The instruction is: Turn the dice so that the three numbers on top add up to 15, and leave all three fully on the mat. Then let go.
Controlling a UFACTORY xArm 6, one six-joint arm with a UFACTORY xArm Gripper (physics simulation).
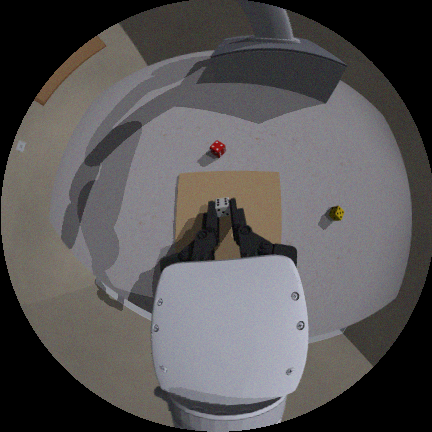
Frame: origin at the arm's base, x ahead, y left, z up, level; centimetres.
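Seen in the pictures: gripper, fingertip midpoint: [223, 208].
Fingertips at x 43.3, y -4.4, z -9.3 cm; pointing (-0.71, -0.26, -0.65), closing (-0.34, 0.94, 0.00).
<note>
Offsets run from my fingertips to a thing's top centre. Level surfaces: height alone.
The white die @[dx -0.1, dy +0.0, dz +1.8 cm] [222, 203] is between the two black fingertips of my gripper [223, 208], which is shut on it. Its upward face shows black pips that look like six, and another face shows below it. The die is over the tan mat @[dx +1.6, dy +0.7, dz -1.0 cm] [261, 192]; how high above it I cannot tell. A red die @[dx -8.2, dy -2.8, dz +0.2 cm] [217, 148] with white pips lies on the table off the mat, beyond its far edge. A yellow die @[dx -3.2, dy +16.2, dz +0.2 cm] [337, 213] with dark pips lies on the table off the mat to the right. The exact top numbers of the red and yellow dice are too small to read surely.
The pale grey table @[dz -1.4 cm] [340, 155] surrounds the mat. A grey part of the arm [272, 70] shows at the top, with its shadow on the table. Arm shadows cross the left of the table. A brown bar [70, 70] lies beyond the table at upper left.
</note>
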